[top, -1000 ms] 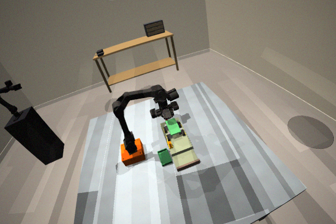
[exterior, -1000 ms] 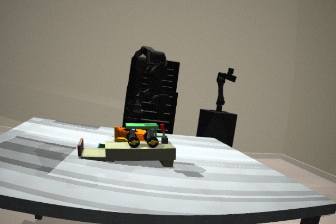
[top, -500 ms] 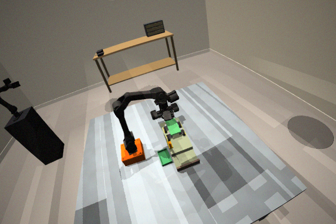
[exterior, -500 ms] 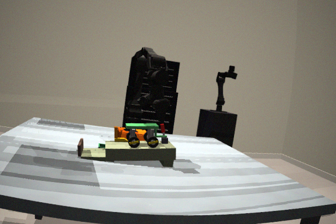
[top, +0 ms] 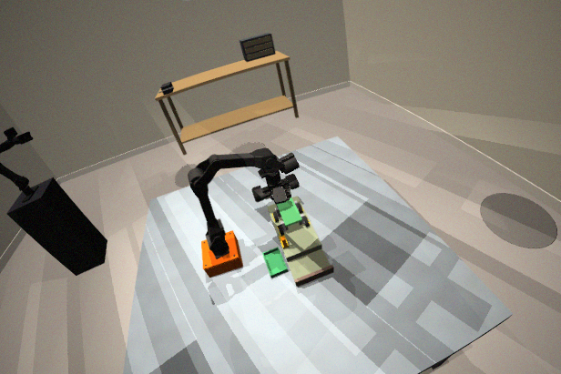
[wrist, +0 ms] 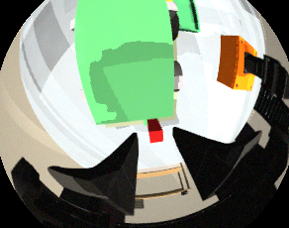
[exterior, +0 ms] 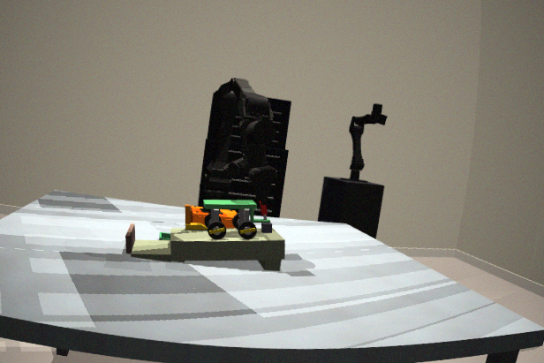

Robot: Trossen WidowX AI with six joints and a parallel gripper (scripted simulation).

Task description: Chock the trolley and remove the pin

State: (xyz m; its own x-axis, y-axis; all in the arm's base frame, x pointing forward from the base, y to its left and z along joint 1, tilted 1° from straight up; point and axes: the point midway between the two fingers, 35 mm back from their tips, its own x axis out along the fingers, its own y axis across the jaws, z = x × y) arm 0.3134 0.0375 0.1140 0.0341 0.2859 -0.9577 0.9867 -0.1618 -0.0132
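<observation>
Now: the red-headed stop pin 1 cm to the left of my gripper tip and 3 cm below it. Also, from my gripper tip: green-topped trolley (1 cm ahead, 8 cm to the right, 5 cm below); yellow chock (7 cm behind, 16 cm to the right, 8 cm below); pale ramp (9 cm to the right, 11 cm below).
</observation>
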